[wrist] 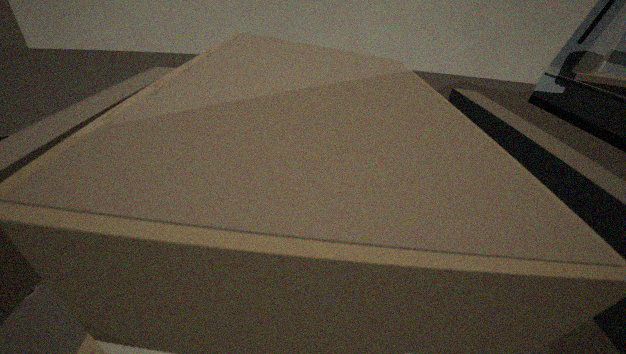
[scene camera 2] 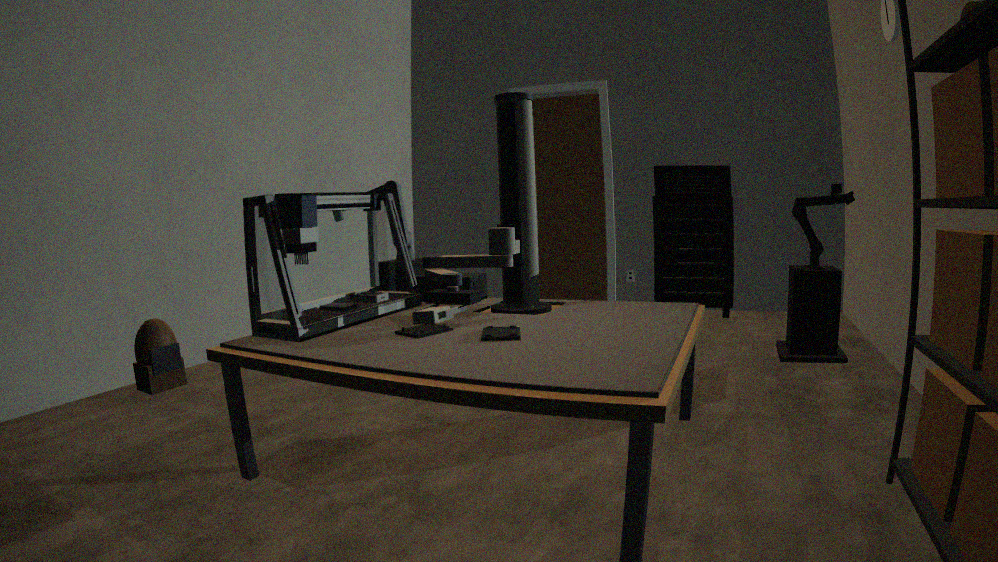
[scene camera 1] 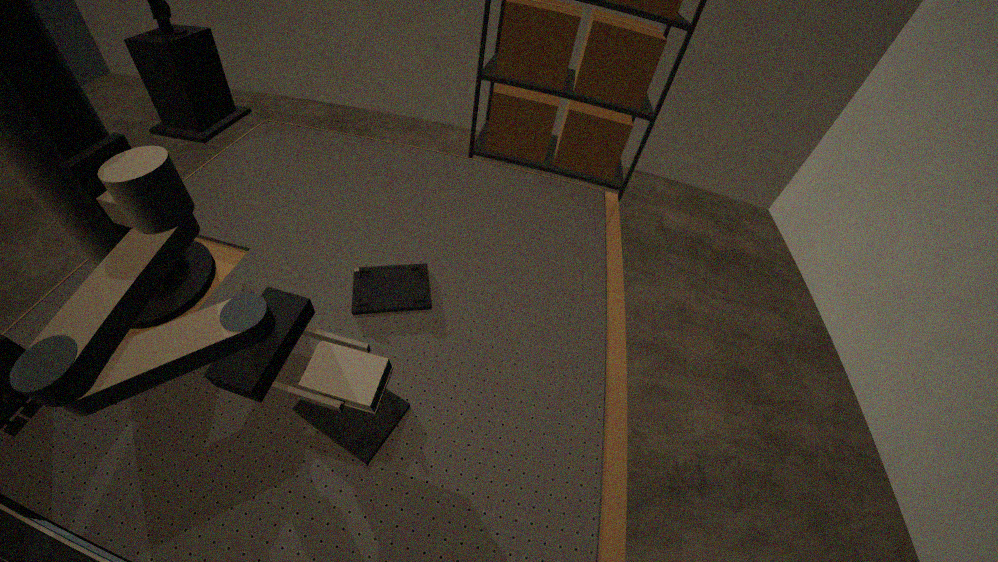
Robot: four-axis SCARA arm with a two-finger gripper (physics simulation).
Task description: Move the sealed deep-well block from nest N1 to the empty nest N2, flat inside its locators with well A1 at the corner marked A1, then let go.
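Places are measured from the arm's base along level axes (x back, y left, z down), in millimetres.
Where they show: gripper, between the fingertips: (wrist: 317, 103) (scene camera 2: 430, 313) (scene camera 1: 355, 377); arm's base, origin of its link: (scene camera 2: 521, 310).
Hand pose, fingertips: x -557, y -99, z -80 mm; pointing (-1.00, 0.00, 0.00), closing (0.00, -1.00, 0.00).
Observation:
Things, the pixels of their centre, and the offset from my fingertips.
- sealed deep-well block, middle of its body: (wrist: 316, 142) (scene camera 1: 347, 376) (scene camera 2: 433, 314) dx +17, dy +0, dz +8 mm
- dark nest plate, middle of its body: (scene camera 1: 351, 407) (scene camera 2: 423, 329) dx +5, dy -32, dz +57 mm
- dark nest, middle of its body: (scene camera 1: 391, 287) (scene camera 2: 501, 332) dx +36, dy +239, dz +59 mm
The sealed deep-well block (scene camera 1: 345, 375) (scene camera 2: 431, 314) (wrist: 300, 165) is a pale box with a flat lid. My gripper (scene camera 1: 354, 376) (wrist: 317, 103) is shut on it, one finger along each long side. The block looks level and hangs above a dark nest plate (scene camera 1: 368, 436) (scene camera 2: 426, 331), with a gap showing in the second scene view. Another dark nest (scene camera 1: 391, 289) (scene camera 2: 500, 333) stands apart, with no block on it. The nest labels, the A1 mark and well A1 cannot be read. Most of the lower nest's top is hidden by the block.
The arm's dark column (scene camera 2: 515, 174) stands at the table's back. A gantry machine (scene camera 2: 298, 210) (wrist: 580, 112) stands on the table, left in the second scene view. A shelf rack (scene camera 1: 477, 118) with brown boxes stands beyond the table's wooden edge (scene camera 1: 614, 349).

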